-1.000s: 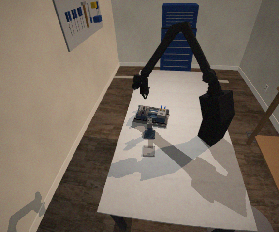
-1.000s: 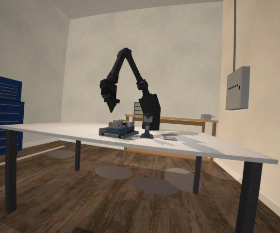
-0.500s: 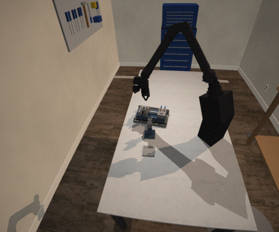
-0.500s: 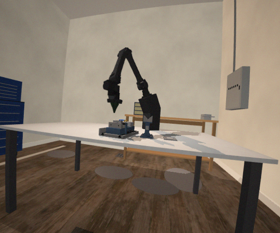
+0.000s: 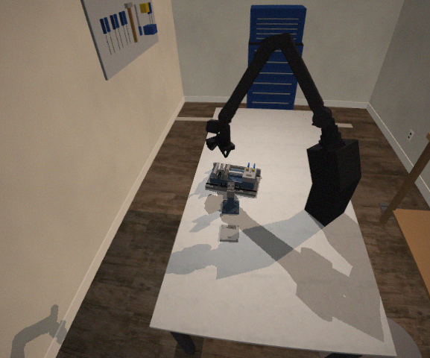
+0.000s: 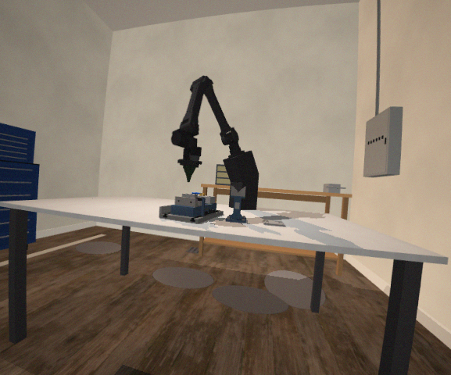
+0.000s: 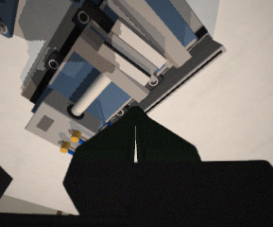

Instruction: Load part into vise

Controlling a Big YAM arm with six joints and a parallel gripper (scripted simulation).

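Now: hand 3 cm short of the part, 2 cm to the right of it and 7 cm above it. The rest, counted from my hand: moving jaw 3 cm to the left, 9 cm below; then fixed jaw 6 cm ahead, 1 cm to the left, 9 cm below; then work stop rod 4 cm ahead, 6 cm to the left, 8 cm below.
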